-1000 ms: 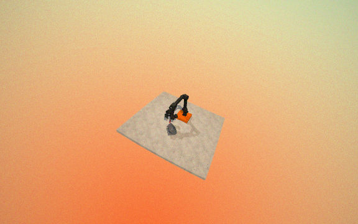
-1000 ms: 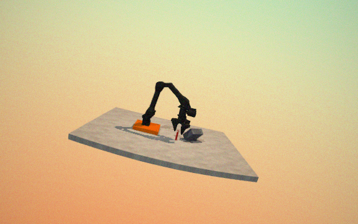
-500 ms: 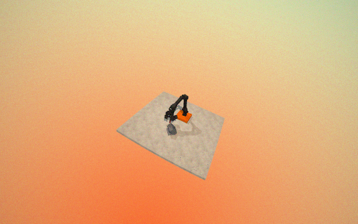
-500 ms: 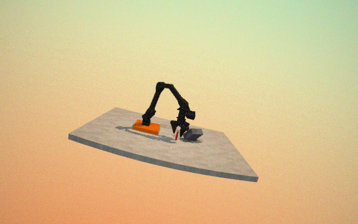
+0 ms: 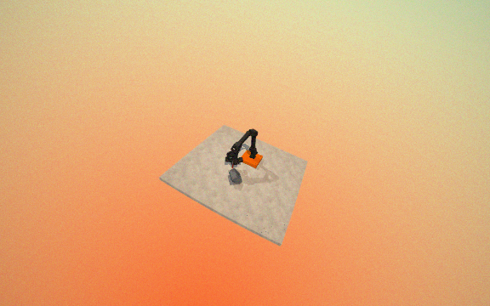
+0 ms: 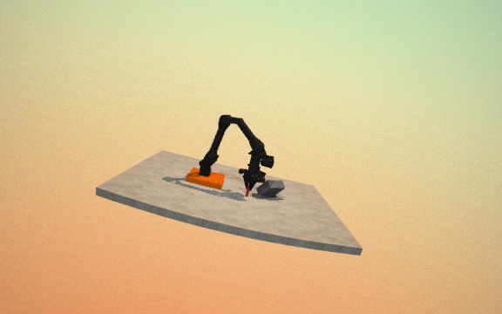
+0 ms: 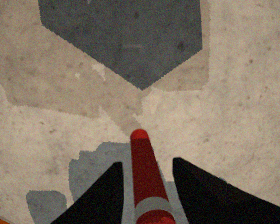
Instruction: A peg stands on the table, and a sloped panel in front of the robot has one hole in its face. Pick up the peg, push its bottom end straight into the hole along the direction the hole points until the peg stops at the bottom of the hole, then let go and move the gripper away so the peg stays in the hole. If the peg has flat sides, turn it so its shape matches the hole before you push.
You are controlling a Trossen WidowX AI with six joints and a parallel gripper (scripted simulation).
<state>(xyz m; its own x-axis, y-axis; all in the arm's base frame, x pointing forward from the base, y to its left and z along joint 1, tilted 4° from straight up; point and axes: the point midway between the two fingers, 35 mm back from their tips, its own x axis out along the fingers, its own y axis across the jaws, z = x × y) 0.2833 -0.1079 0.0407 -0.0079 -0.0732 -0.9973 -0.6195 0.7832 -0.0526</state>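
The grey sloped panel is 130 mm ahead of my gripper tip, 110 mm to the left of it and 10 mm above it. Also, from my gripper tip: red peg (20 mm above).
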